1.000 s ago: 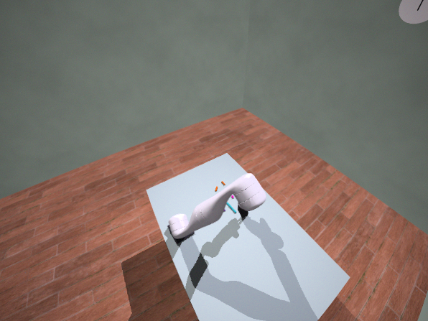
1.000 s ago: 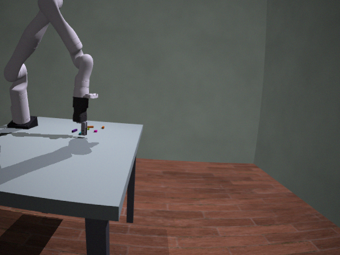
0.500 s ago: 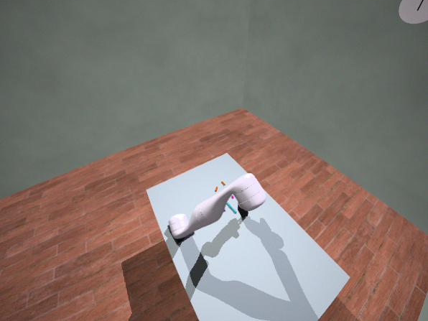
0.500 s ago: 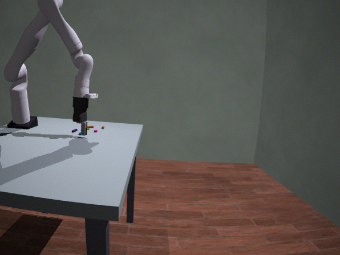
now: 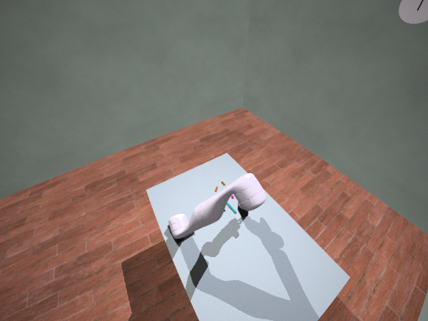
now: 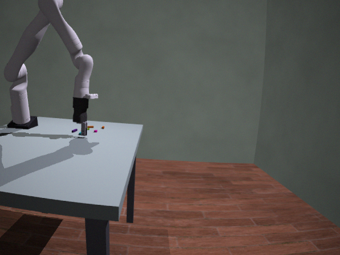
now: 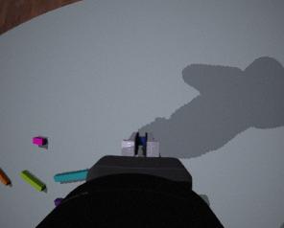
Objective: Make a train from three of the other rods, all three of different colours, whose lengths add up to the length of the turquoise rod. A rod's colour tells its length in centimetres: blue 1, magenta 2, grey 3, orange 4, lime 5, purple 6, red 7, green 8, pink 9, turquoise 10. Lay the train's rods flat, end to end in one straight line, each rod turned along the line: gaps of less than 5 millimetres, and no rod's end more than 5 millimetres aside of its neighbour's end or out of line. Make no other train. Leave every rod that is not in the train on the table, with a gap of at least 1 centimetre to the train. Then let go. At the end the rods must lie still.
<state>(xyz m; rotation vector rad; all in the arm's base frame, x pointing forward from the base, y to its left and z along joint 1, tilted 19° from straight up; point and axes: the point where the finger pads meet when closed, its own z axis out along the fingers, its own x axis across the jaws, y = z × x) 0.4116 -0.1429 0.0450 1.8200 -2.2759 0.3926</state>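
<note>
The lime rod is 21 cm to the left of my hand, 4 cm behind it and 2 cm below it. Also, from my hand: turquoise rod (10 cm to the left, 4 cm behind, 2 cm below); then blue rod (1 cm below); then purple rod (14 cm to the left, 9 cm behind, 2 cm below).
</note>
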